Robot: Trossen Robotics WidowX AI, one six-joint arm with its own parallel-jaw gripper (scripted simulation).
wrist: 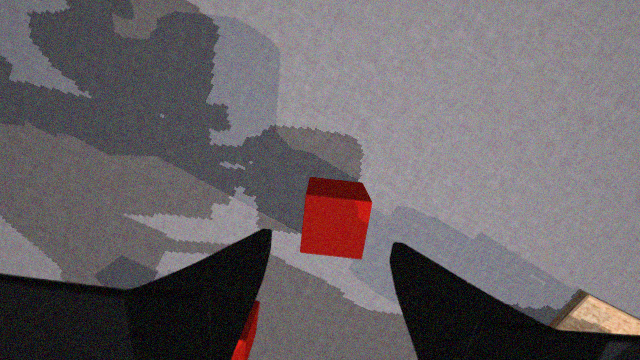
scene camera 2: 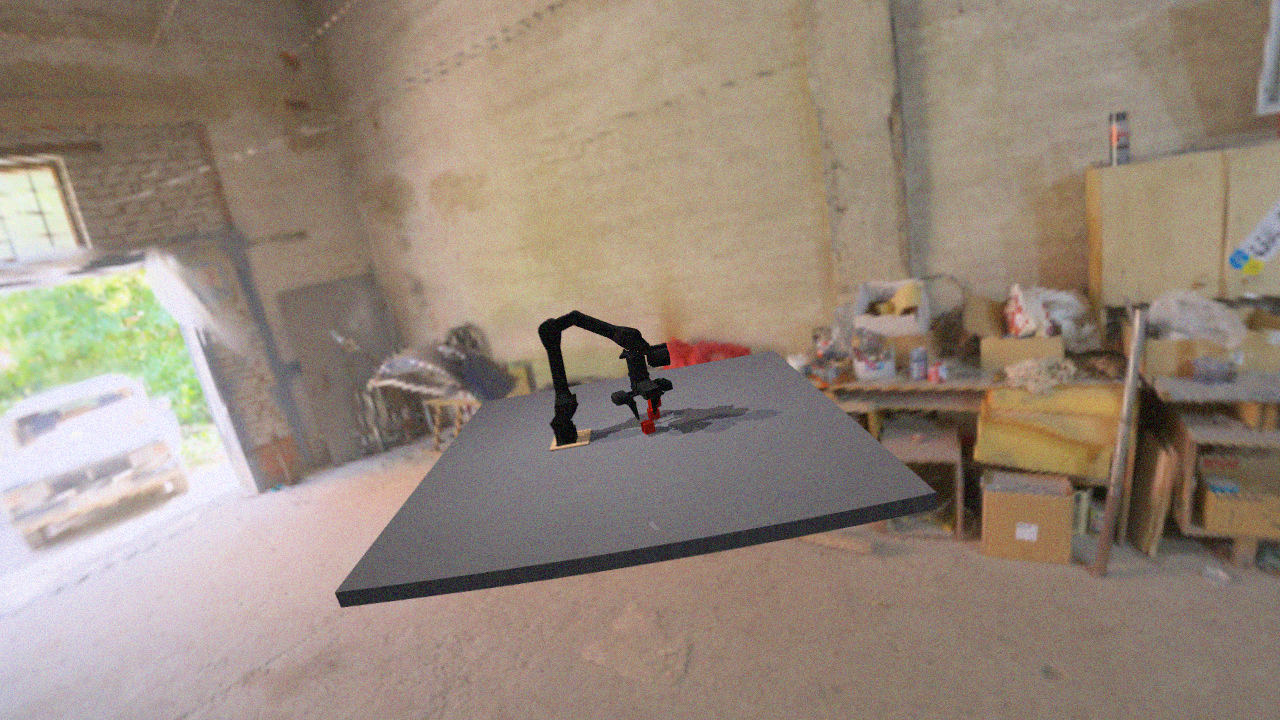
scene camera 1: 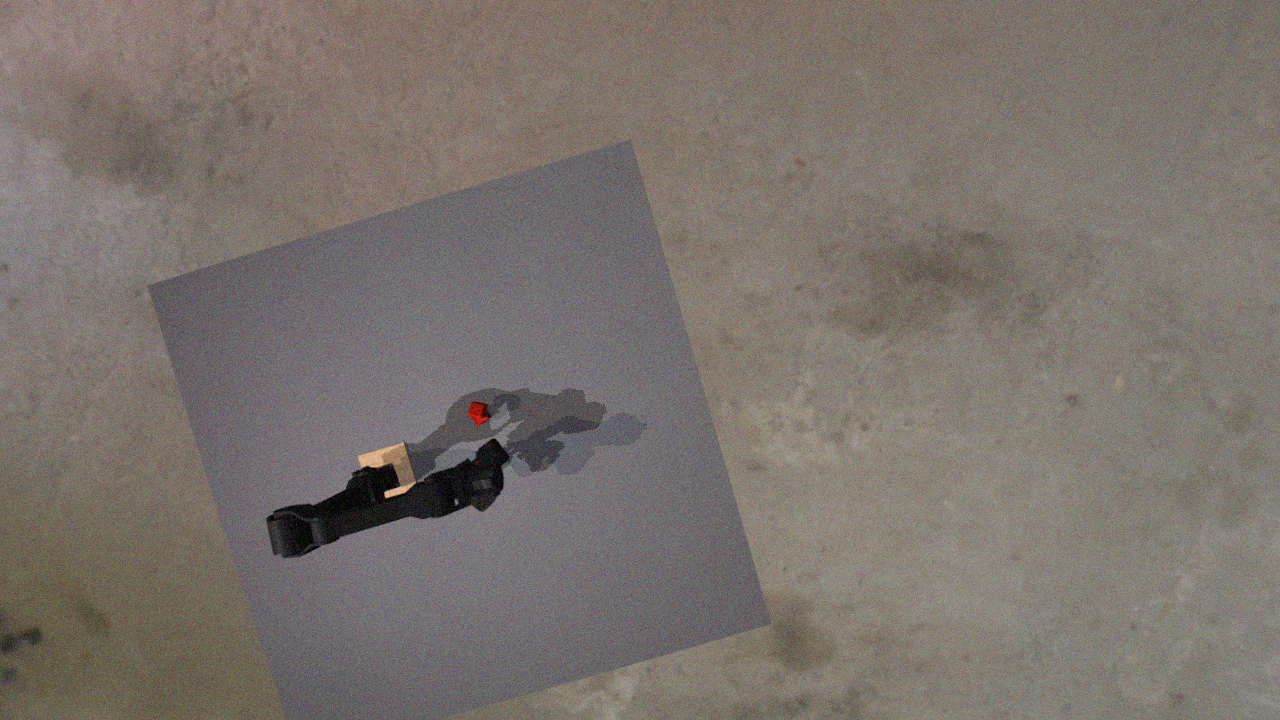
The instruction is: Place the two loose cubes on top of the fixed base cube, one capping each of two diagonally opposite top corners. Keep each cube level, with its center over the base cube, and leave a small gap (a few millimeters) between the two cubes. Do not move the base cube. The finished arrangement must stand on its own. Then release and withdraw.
My gripper (scene camera 2: 646, 417) is open, with nothing in its grasp. I also see a red cube (wrist: 336, 215).
My gripper also shows in the wrist view (wrist: 331, 245) and in scene camera 1 (scene camera 1: 481, 463).
